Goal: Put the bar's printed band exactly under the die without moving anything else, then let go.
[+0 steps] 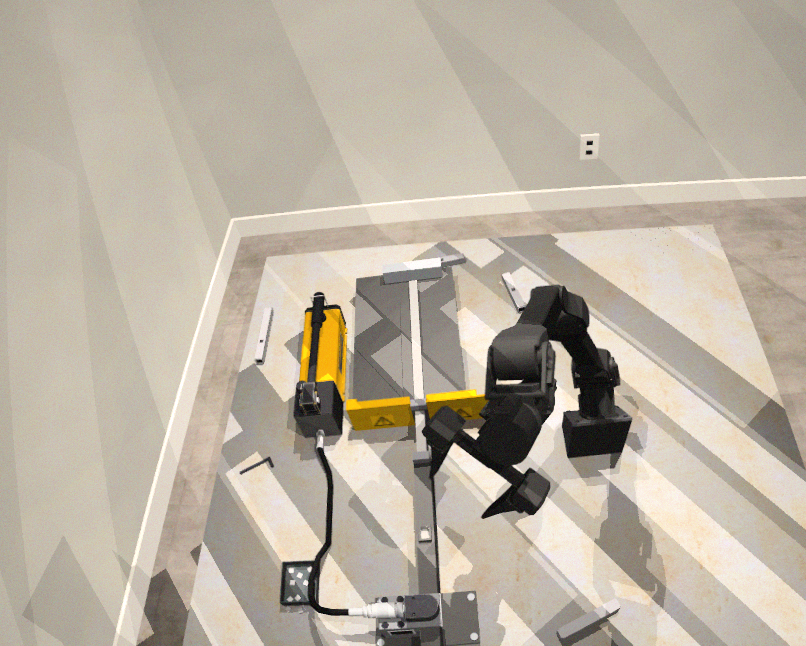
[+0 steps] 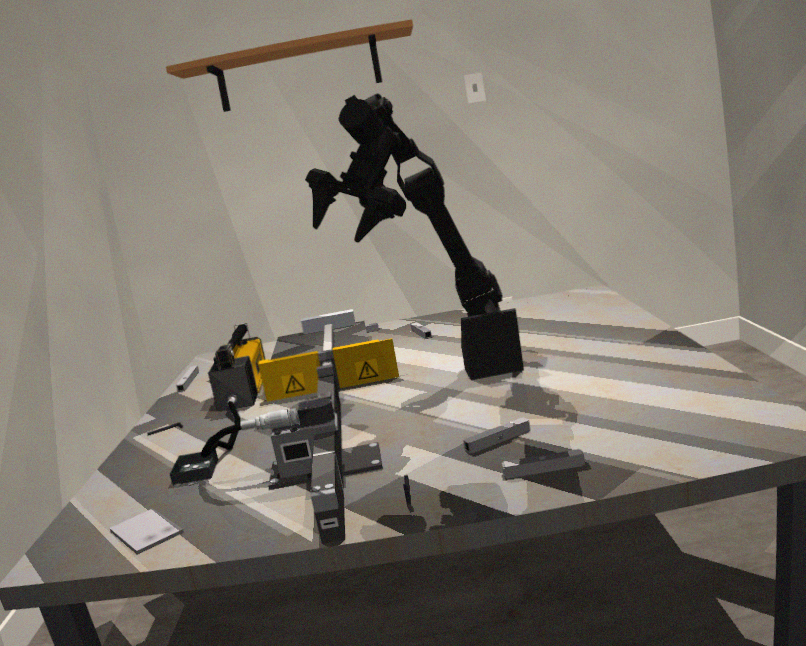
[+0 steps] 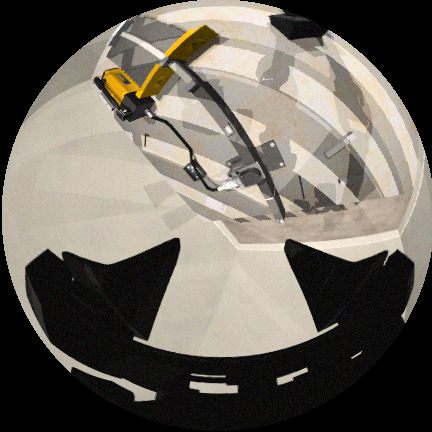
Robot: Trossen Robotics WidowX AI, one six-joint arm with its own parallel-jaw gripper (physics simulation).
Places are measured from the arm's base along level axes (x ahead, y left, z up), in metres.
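Pixels of known places: gripper, between the fingertips: (image 1: 456, 497) (image 2: 334, 234) (image 3: 234, 244); arm's base, origin of its link: (image 1: 598, 415) (image 2: 488, 325).
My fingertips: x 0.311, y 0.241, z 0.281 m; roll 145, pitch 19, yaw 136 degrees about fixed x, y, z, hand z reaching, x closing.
Note:
Ahead of a thing's pixels: the offset from my fingertips to its top centre. "*": to the spot under its first point.
My gripper (image 1: 458, 495) (image 2: 336, 234) (image 3: 234, 244) is open and empty, high above the table. A long narrow strip @[* dx +0.032, dy -0.555, dz -0.316 m] (image 1: 415, 336) (image 2: 328, 337) (image 3: 145, 45), pale at the rear, runs between two yellow guards. It lines up with a dark rail (image 1: 426, 565) (image 2: 327, 501) that passes the dark marking head @[* dx +0.094, dy +0.080, dz -0.266 m] (image 1: 421, 607) (image 2: 316, 413) (image 3: 250, 176). A small pale square @[* dx +0.074, dy -0.074, dz -0.316 m] (image 1: 424, 533) (image 3: 228, 129) shows on the rail between guards and head. I cannot tell where bar and rail divide. The die's underside is hidden, and I cannot make out the printed band.
Yellow guards @[* dx +0.138, dy -0.364, dz -0.319 m] (image 1: 378, 413) (image 2: 289, 376) (image 3: 155, 80) stand across the strip. A yellow machine @[* dx +0.243, dy -0.552, dz -0.301 m] (image 1: 326, 349) (image 3: 120, 86) has a black cable @[* dx +0.267, dy -0.209, dz -0.374 m] (image 1: 330, 497) running to the head. Loose grey bars @[dx -0.201, dy +0.131, dz -0.366 m] (image 1: 588, 620) (image 2: 497, 437), a hex key @[dx +0.438, dy -0.310, dz -0.380 m] (image 1: 257, 464) and a dark tray @[* dx +0.373, dy -0.033, dz -0.383 m] (image 1: 285, 584) lie around.

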